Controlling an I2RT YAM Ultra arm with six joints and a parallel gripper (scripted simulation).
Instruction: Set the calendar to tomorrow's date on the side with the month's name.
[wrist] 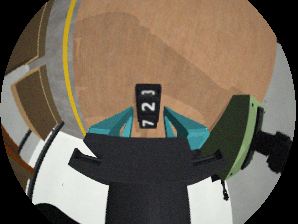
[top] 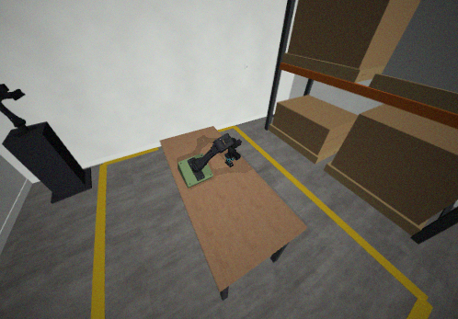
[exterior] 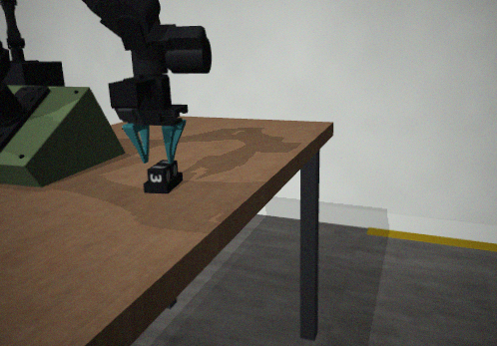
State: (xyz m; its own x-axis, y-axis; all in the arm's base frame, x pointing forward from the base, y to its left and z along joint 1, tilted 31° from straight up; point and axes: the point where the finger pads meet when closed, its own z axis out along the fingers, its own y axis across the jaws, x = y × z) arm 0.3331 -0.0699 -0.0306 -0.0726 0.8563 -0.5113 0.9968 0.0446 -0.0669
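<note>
My hand is 30 mm above the black cube. From my hand the other things lie so: black tray (50 mm below, 20 mm to the left).
</note>
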